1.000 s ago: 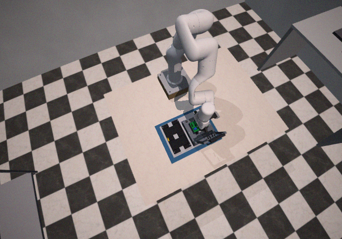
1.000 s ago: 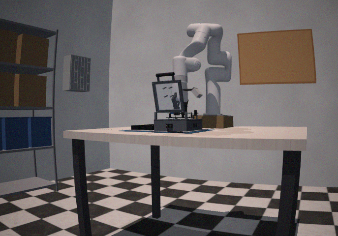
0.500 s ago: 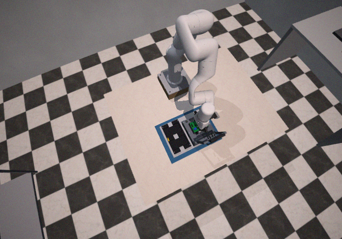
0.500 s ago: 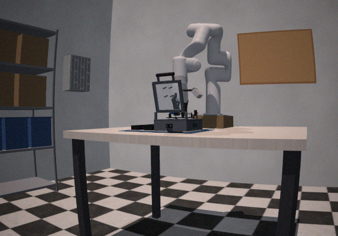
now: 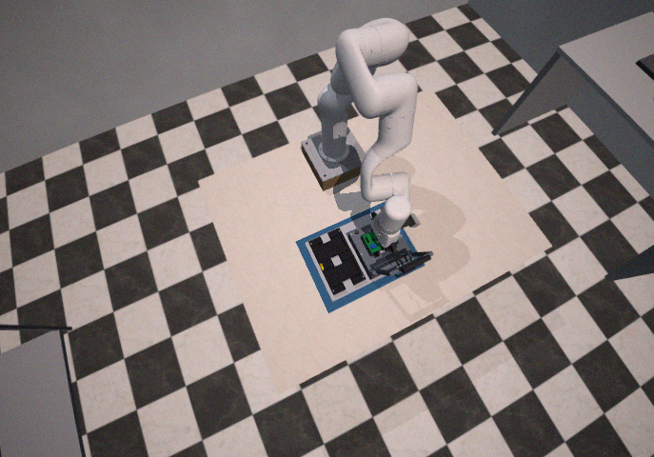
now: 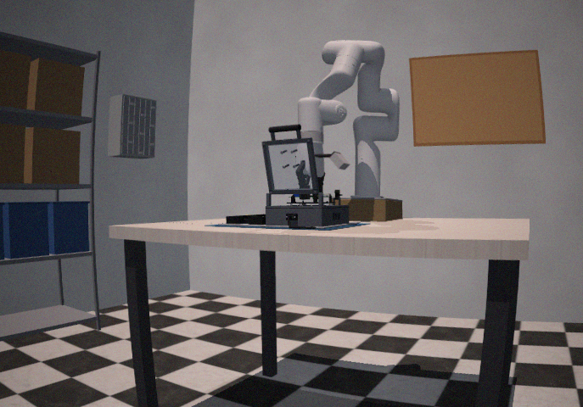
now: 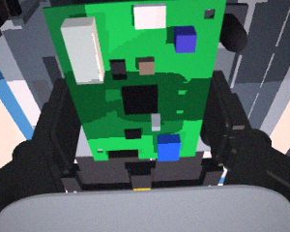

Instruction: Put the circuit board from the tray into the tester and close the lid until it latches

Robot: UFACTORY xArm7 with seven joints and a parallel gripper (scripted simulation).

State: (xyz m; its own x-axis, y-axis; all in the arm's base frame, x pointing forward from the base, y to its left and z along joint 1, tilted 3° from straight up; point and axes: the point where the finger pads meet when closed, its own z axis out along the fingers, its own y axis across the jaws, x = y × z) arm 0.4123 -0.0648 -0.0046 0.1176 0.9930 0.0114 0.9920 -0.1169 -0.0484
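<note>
My hand is right at the green circuit board. Round my hand: tester lid: 12 cm ahead, 1 cm to the right, 9 cm above; then latch hook: 5 cm behind, 6 cm to the left.
</note>
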